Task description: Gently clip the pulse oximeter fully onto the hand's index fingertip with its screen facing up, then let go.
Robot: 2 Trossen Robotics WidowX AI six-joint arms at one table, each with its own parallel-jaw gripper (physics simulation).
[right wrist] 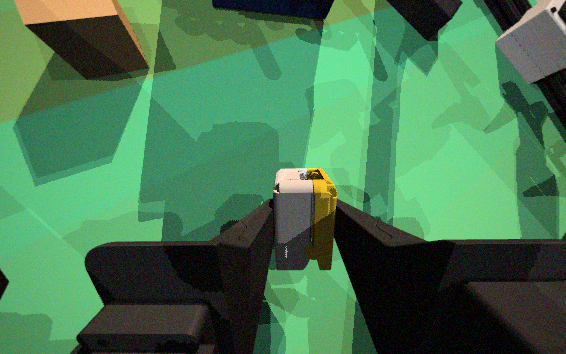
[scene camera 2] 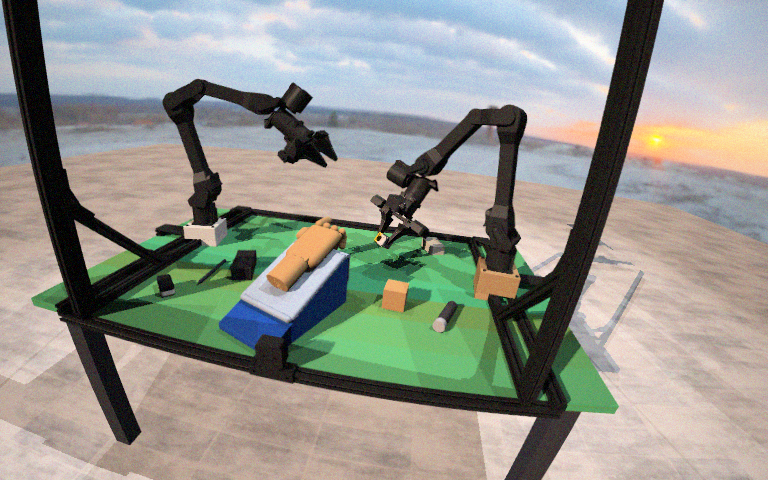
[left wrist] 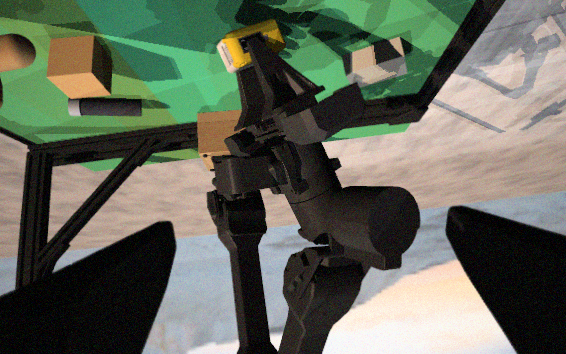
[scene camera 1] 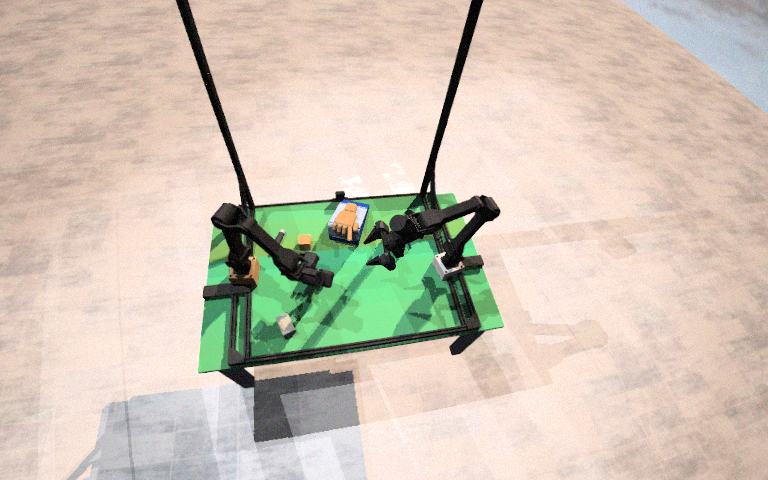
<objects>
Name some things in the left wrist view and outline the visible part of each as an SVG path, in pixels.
My left gripper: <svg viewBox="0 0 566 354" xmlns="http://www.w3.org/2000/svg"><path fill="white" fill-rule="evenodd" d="M172 222L158 221L72 263L72 265L68 265L45 277L1 295L0 354L142 354L165 295L176 253L176 239ZM451 206L448 210L445 229L447 239L468 279L517 354L566 354L566 236L466 206Z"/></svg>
My right gripper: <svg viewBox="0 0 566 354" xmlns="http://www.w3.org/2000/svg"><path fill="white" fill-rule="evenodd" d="M254 37L246 42L254 66L236 72L242 112L234 132L241 131L224 139L230 154L238 157L213 162L215 177L212 179L212 184L216 187L217 194L223 194L229 201L244 199L248 192L270 188L274 195L284 194L289 203L306 201L331 188L338 180L335 171L342 167L338 158L328 158L321 141L325 141L361 119L366 102L357 82L334 91L333 95L317 102L315 95L326 90L323 85L317 86L284 61L260 39Z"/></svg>
</objects>
